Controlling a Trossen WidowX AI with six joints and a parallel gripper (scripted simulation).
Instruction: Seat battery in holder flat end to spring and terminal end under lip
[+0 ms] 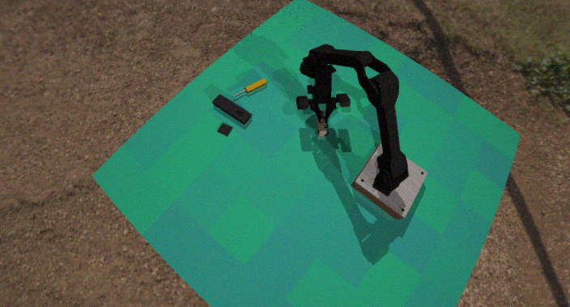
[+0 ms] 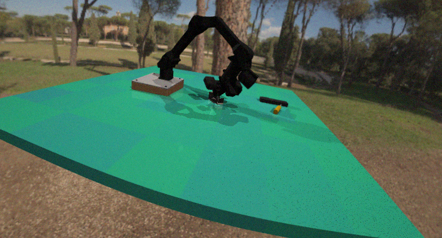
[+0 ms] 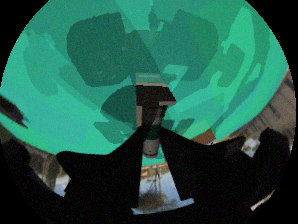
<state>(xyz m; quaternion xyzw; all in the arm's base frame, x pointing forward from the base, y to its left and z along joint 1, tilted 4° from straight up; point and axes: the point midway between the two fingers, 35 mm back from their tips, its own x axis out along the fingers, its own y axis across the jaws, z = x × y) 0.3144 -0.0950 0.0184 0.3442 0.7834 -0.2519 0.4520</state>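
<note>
Now: the battery 10 mm above my gripper tip. Also, from my gripper tip: long black bar: 310 mm ahead, 160 mm to the left, 10 mm below; small black square: 280 mm ahead, 240 mm to the left, 20 mm below; yellow-handled screwdriver: 320 mm ahead, 50 mm to the left, 10 mm below.
</note>
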